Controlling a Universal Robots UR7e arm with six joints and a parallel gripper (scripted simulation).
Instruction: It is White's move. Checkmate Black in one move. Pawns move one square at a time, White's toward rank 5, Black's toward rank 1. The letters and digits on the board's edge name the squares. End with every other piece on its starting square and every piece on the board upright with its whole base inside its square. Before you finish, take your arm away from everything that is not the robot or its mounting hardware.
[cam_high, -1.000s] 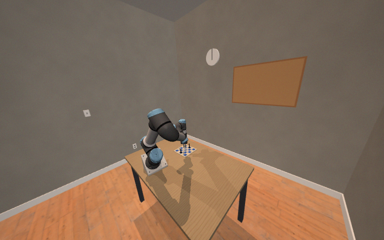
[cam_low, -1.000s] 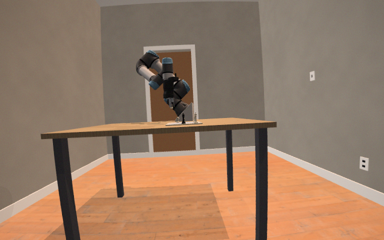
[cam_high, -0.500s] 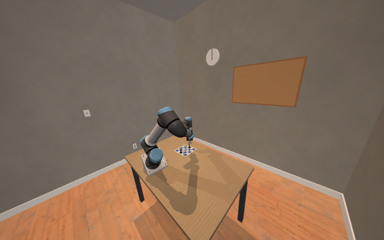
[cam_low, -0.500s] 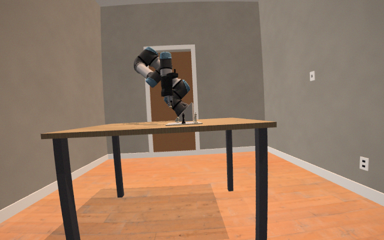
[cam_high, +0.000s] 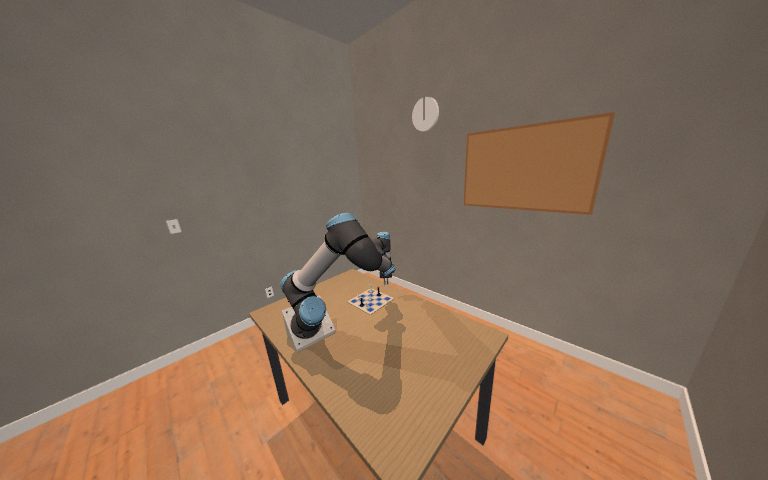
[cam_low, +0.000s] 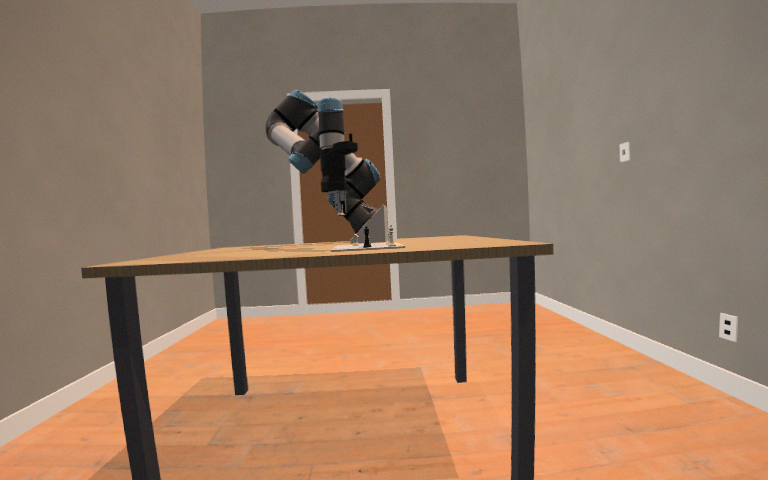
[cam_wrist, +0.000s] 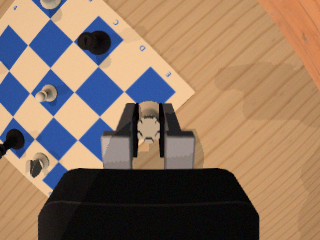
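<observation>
The black chess piece is 1 cm behind my hand, 7 cm to the left of it and 10 cm below it. Also, from my hand: chessboard: 9 cm behind, 6 cm to the left, 13 cm below; white chess piece: 1 cm below; white pawn: 9 cm behind, 6 cm to the left, 11 cm below.
</observation>
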